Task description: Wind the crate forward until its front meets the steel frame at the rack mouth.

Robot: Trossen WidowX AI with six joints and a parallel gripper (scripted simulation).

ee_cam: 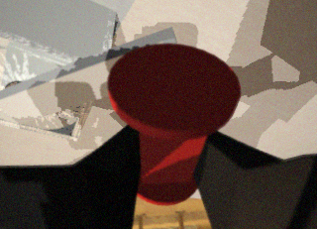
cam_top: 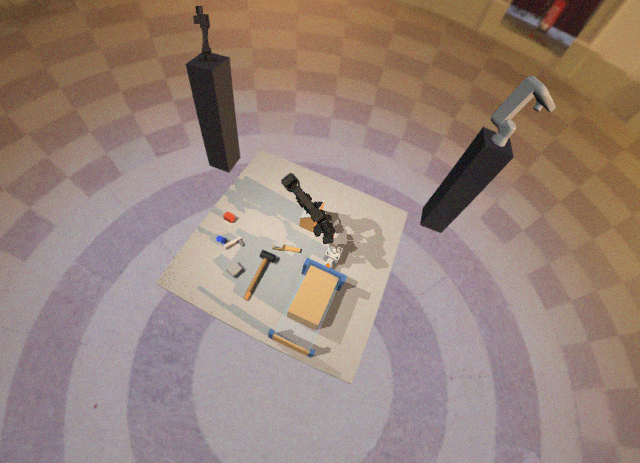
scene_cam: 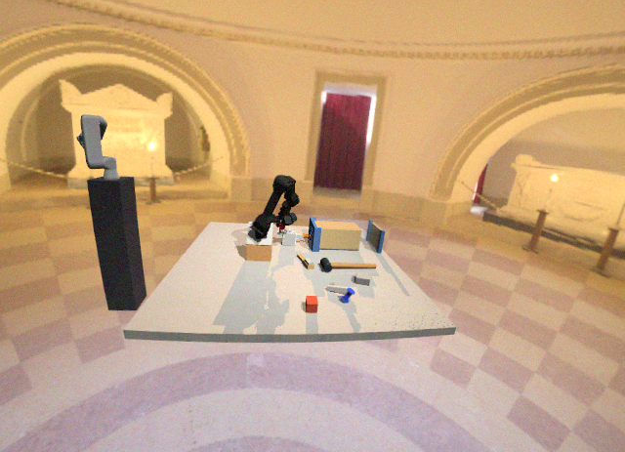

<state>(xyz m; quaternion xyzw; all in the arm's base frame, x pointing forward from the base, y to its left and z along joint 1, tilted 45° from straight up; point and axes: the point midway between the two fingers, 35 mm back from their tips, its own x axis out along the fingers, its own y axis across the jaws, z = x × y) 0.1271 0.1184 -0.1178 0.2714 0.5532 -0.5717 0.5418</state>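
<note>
The red-knobbed handle is 3 cm ahead of my gripper tip, 1 cm to the left of it and 3 cm below it. Also, from my gripper tip: winch (6 cm ahead, 5 cm to the left, 10 cm below); red knob (1 cm ahead, 2 cm to the right); frame (24 cm ahead, 4 cm to the left, 3 cm below).
</note>
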